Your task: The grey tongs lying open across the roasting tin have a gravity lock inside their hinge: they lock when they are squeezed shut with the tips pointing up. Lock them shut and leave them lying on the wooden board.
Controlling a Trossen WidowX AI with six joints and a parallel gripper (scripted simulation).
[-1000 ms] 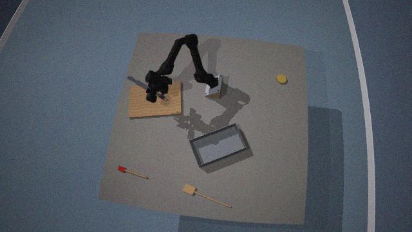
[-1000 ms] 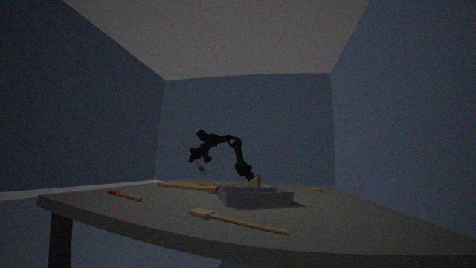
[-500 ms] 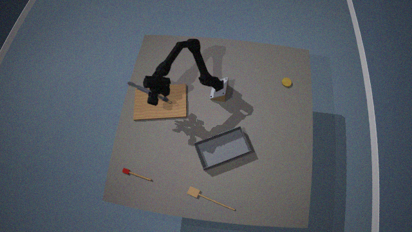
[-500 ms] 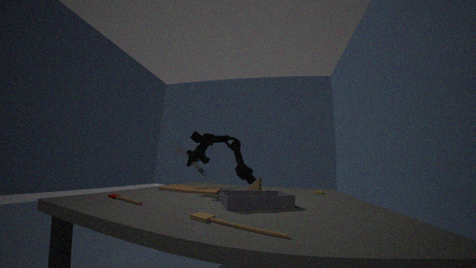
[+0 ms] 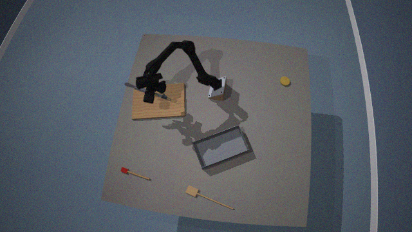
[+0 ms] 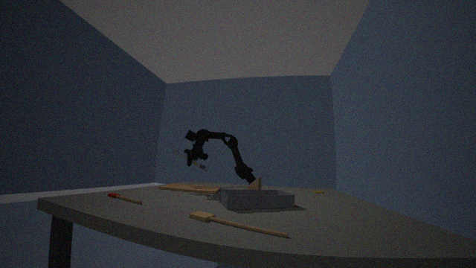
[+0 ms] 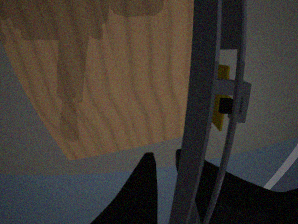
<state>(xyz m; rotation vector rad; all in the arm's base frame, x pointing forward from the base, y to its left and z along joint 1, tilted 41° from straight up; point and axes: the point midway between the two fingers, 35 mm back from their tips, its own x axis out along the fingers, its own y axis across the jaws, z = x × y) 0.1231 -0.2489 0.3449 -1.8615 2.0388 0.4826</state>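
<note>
My gripper tip is now 20 mm past the wooden board, 30 mm to the right of it and 140 mm above it. The rest, counted from my gripper tip: grey roasting tin: 290 mm ahead, 440 mm to the left, 120 mm below; yellow disc: 180 mm behind, 890 mm to the left, 140 mm below.
</note>
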